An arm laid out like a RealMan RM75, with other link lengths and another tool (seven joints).
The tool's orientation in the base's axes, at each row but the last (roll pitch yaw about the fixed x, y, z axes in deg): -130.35 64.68 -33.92; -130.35 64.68 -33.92; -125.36 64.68 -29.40; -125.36 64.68 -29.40; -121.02 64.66 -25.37
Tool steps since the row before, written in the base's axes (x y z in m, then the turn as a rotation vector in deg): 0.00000 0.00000 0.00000 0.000 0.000 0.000; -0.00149 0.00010 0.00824 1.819 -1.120 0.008; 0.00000 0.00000 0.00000 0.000 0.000 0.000; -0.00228 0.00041 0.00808 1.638 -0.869 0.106; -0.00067 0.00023 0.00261 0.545 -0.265 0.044
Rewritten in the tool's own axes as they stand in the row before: 0.00000 0.00000 0.00000 0.000 0.000 0.000; -0.00800 -0.00131 -0.00210 0.906 -1.528 -1.186; 0.00000 0.00000 0.00000 0.000 0.000 0.000; -0.00824 -0.00076 -0.00148 0.697 -1.431 -0.958; -0.00266 -0.00037 -0.00032 0.220 -0.482 -0.297
